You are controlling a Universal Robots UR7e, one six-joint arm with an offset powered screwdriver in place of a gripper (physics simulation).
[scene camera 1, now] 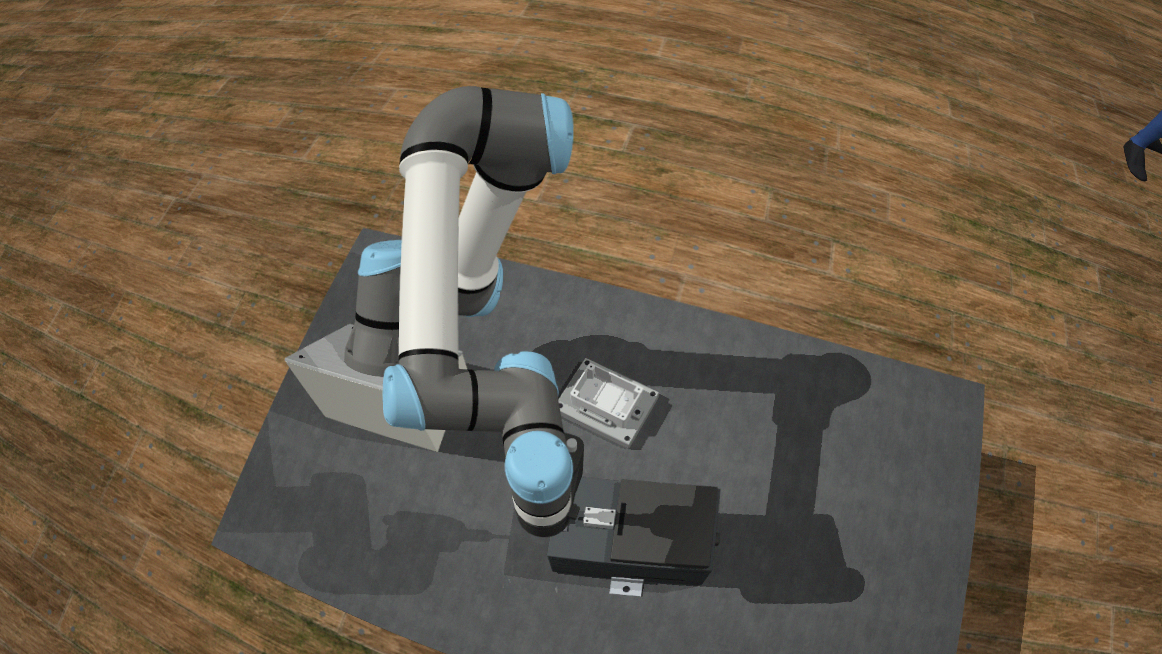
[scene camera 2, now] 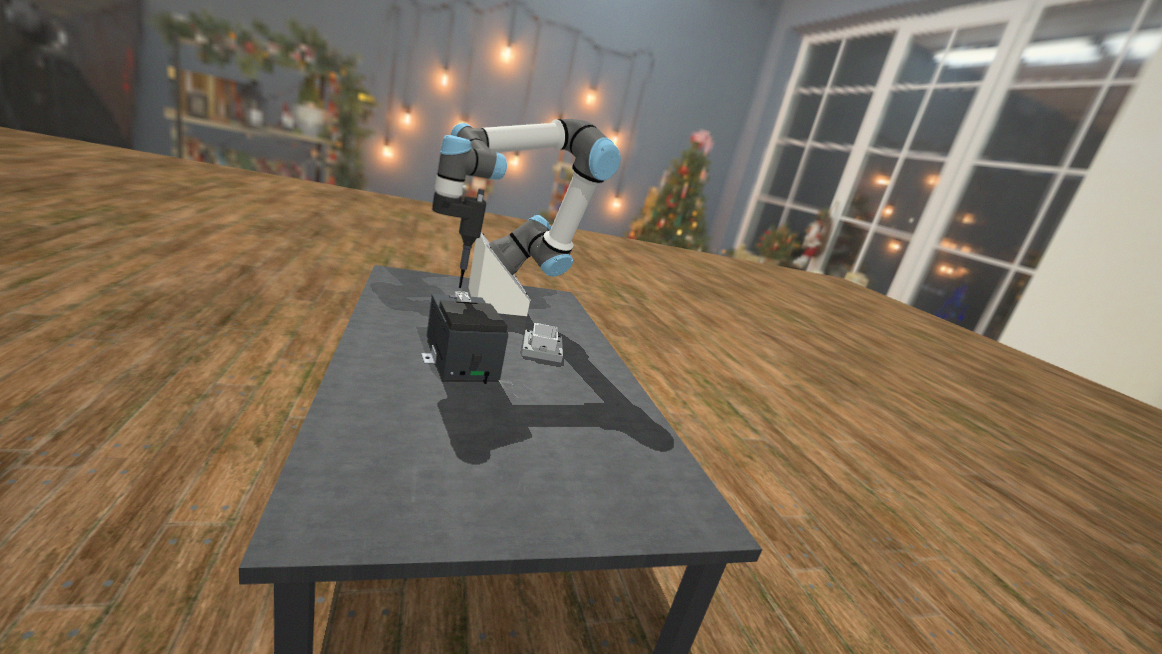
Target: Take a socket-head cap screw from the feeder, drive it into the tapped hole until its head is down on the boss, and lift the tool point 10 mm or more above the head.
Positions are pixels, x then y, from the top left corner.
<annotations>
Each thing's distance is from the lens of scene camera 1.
dark screw feeder [scene camera 1: 580,543]: 1.28 m
grey base plate [scene camera 1: 569,411]: 1.50 m
The marked spots on the dark screw feeder and the grey base plate are 0.33 m apart.
</annotations>
